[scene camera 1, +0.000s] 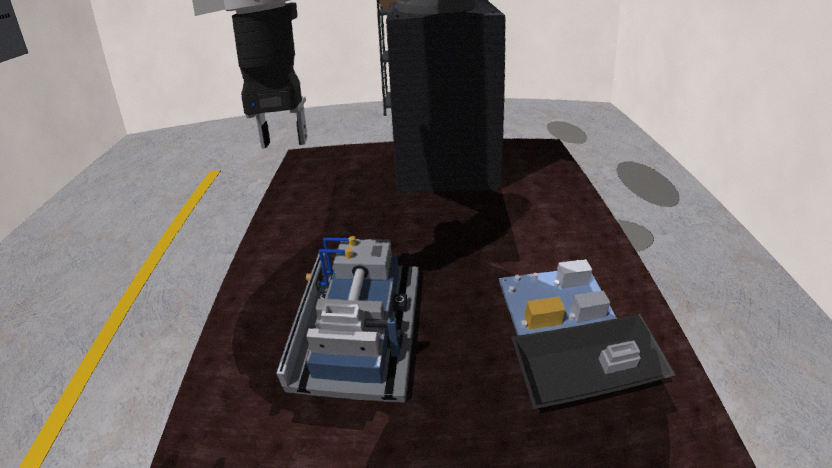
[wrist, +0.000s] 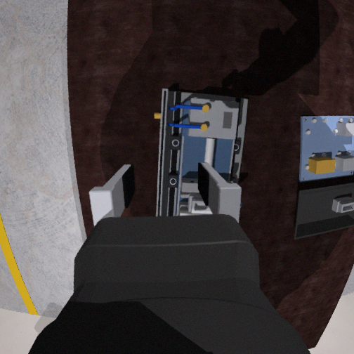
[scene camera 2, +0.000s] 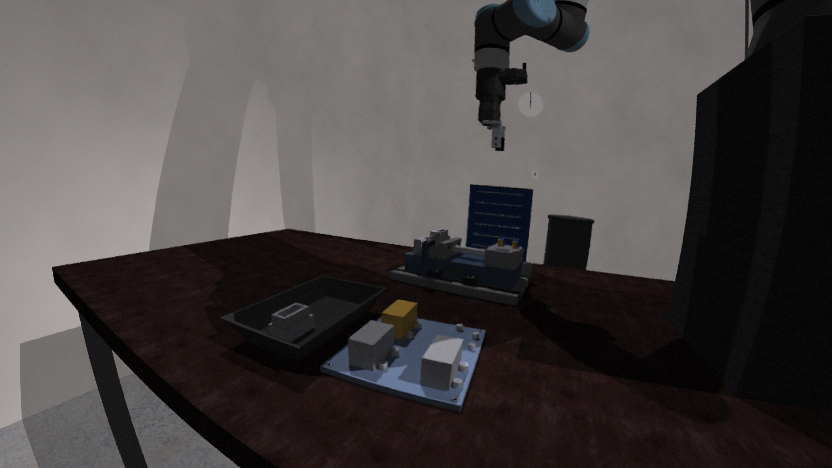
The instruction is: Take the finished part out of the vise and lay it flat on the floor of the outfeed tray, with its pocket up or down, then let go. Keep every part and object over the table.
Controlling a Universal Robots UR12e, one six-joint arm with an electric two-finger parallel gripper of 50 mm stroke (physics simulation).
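Frame: origin at the arm's base, x ahead, y left, z up, level; metres.
Where they show: gripper, between the fingertips: [scene camera 1: 284, 143] [scene camera 2: 498, 149]; arm's base, origin of its link: [scene camera 1: 436, 7] [scene camera 2: 817, 68].
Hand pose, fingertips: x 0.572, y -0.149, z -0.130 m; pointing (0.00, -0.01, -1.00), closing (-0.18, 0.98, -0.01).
Note:
Things, the pixels of their top centre, and the offset from my fingertips.
- finished part, centre of its top: [scene camera 1: 340, 310] [scene camera 2: 439, 230] 0.103 m ahead, 0.089 m left, 0.209 m down
- vise, centre of its top: [scene camera 1: 349, 285] [scene camera 2: 466, 240] 0.033 m ahead, 0.081 m left, 0.225 m down
- light grey part, centre of its top: [scene camera 2: 290, 310] [scene camera 1: 623, 348] 0.082 m ahead, 0.521 m left, 0.277 m down
- blue plate, centre of its top: [scene camera 2: 414, 347] [scene camera 1: 559, 301] 0.063 m back, 0.428 m left, 0.316 m down
- yellow block, centre of its top: [scene camera 2: 400, 307] [scene camera 1: 546, 305] 0.014 m back, 0.395 m left, 0.280 m down
The finished part [scene camera 1: 340, 318] [scene camera 2: 437, 234], light grey with a rectangular pocket facing up, sits between the jaws of the vise [scene camera 1: 346, 367] [scene camera 2: 459, 268] [wrist: 215, 117]. In the wrist view it is partly hidden behind the right finger. Whether the jaws press on it I cannot tell. My gripper [scene camera 1: 282, 144] [scene camera 2: 499, 149] [wrist: 165, 176] is open and empty, pointing down, high above the table and well clear of the vise. The dark outfeed tray [scene camera 1: 558, 369] [scene camera 2: 334, 308] [wrist: 315, 212] holds another light grey part [scene camera 1: 619, 356] [scene camera 2: 290, 314] [wrist: 344, 204], pocket up, toward one end.
A blue plate [scene camera 1: 514, 299] [scene camera 2: 407, 349] [wrist: 315, 137] with small pegs, a yellow block [scene camera 1: 545, 312] [scene camera 2: 399, 318] [wrist: 321, 165] and two grey blocks lies beside the tray. Blue pipes with yellow fittings stand up on the vise. The robot's dark pedestal [scene camera 1: 448, 104] [scene camera 2: 750, 232] stands behind.

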